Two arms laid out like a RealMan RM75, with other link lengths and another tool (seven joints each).
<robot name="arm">
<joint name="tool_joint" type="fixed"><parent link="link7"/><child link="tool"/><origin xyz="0.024 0.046 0.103" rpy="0 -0.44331 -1.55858"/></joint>
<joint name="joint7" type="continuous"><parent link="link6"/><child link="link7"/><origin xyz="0 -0.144 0" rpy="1.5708 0 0"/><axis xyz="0 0 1"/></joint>
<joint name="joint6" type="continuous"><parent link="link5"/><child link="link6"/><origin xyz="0 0 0" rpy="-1.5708 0 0"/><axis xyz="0 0 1"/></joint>
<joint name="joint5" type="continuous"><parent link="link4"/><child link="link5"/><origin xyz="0 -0.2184 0" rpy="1.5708 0 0"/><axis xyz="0 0 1"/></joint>
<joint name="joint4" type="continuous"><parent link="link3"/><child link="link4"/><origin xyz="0 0 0" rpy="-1.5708 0 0"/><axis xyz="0 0 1"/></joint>
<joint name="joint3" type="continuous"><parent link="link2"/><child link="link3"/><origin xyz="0 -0.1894 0" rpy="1.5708 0 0"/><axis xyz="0 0 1"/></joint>
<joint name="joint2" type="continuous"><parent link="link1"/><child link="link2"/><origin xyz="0 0 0" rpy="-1.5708 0 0"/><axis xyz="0 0 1"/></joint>
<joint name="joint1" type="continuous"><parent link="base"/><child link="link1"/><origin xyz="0 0 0.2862"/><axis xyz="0 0 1"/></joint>
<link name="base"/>
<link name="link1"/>
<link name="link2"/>
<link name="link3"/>
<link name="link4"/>
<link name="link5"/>
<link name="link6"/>
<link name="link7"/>
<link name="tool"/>
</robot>
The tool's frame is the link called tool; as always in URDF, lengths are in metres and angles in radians. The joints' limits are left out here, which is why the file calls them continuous.
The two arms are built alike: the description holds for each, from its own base.
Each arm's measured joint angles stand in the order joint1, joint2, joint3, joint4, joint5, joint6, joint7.
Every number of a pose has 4 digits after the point. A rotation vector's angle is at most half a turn.
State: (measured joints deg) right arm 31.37 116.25 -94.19 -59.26 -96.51 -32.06 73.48; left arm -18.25 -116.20 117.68 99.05 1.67 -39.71 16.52
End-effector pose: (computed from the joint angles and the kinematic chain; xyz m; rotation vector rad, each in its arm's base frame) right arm 0.1106 0.4311 -0.0725 -1.8030 -2.2197 -0.2078; left arm -0.0182 0.3874 -0.0523 -1.9459 -1.8441 -0.4197
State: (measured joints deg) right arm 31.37 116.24 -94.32 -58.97 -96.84 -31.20 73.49; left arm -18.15 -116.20 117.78 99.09 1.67 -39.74 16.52
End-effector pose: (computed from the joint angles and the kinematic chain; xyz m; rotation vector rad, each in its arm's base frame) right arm 0.1139 0.4335 -0.0718 -1.8057 -2.2145 -0.2289; left arm -0.0186 0.3868 -0.0528 -1.9460 -1.8455 -0.4178
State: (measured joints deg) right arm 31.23 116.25 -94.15 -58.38 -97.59 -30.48 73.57; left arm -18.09 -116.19 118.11 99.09 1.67 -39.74 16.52
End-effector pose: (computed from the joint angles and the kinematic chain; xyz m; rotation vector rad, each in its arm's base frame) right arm 0.1215 0.4358 -0.0707 -1.8182 -2.2062 -0.2564; left arm -0.0186 0.3852 -0.0547 -1.9504 -1.8457 -0.4123
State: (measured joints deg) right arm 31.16 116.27 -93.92 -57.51 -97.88 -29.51 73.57; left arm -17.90 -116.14 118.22 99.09 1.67 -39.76 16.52
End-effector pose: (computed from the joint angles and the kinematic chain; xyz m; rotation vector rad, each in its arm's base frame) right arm 0.1294 0.4389 -0.0693 -1.8341 -2.1873 -0.2825; left arm -0.0201 0.3847 -0.0552 -1.9484 -1.8480 -0.4086
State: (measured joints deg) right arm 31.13 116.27 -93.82 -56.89 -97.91 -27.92 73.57; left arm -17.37 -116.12 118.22 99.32 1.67 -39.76 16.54
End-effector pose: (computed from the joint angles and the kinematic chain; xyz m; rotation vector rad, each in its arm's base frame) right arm 0.1350 0.4440 -0.0662 -1.8409 -2.1619 -0.3150; left arm -0.0222 0.3843 -0.0545 -1.9421 -1.8538 -0.4094
